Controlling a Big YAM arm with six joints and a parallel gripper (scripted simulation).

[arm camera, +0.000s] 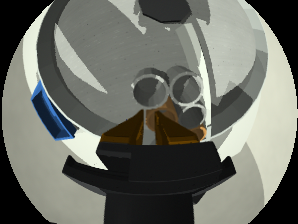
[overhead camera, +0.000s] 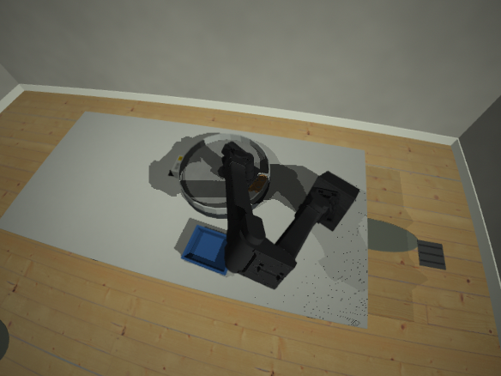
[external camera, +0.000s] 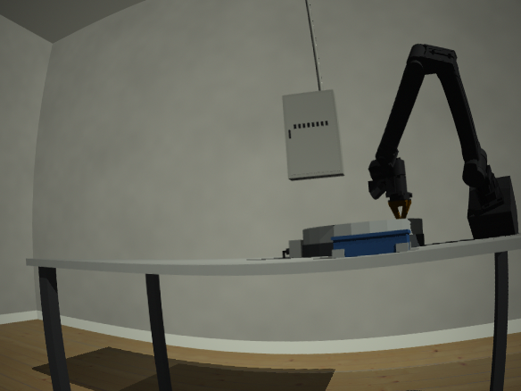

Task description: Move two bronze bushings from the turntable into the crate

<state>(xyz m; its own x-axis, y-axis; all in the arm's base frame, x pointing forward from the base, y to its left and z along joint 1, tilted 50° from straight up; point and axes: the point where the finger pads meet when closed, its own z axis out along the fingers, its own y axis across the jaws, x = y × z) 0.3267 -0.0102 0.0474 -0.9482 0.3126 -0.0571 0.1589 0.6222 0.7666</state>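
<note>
The blue crate lies 20 mm ahead of my hand, 300 mm to the left of it and 60 mm below it. Also, from my hand: round grey turntable 140 mm ahead, 40 mm to the right, 30 mm below.
</note>
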